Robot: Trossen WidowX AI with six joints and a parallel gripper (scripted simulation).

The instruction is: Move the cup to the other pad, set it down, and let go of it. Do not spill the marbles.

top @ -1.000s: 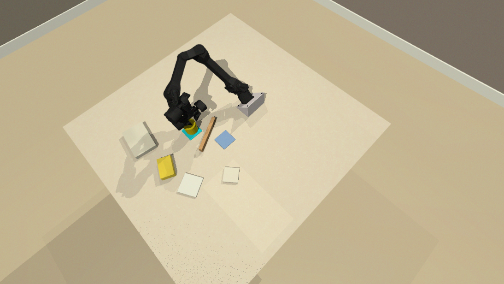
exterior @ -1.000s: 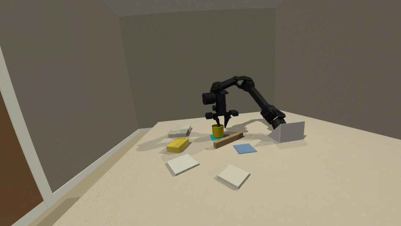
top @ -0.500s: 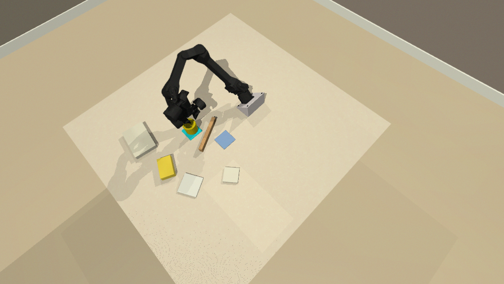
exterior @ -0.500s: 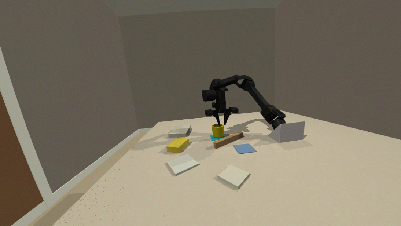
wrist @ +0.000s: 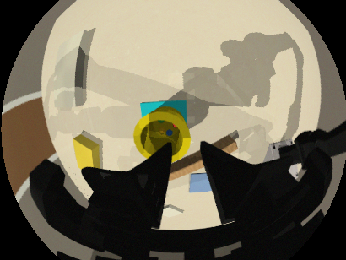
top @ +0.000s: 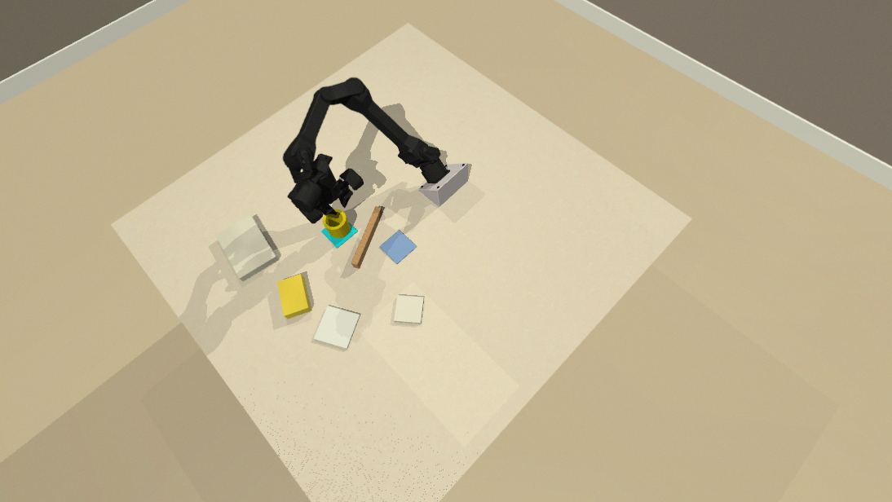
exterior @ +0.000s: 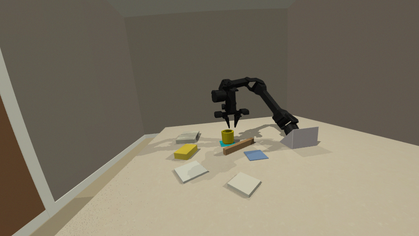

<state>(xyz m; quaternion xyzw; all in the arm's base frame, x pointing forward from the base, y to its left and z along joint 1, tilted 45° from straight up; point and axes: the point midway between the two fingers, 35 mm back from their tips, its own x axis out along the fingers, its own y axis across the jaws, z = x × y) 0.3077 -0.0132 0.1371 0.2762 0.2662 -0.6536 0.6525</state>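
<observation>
Right now my gripper tip is 20 mm short of the yellow cup and 50 mm above it. The rest, counted from my gripper tip: wooden bar (10 mm behind, 90 mm to the left, 80 mm below); then blue marble (20 mm ahead, 10 mm to the left, 70 mm below); then cyan pad (30 mm ahead, 100 mm below).
</observation>
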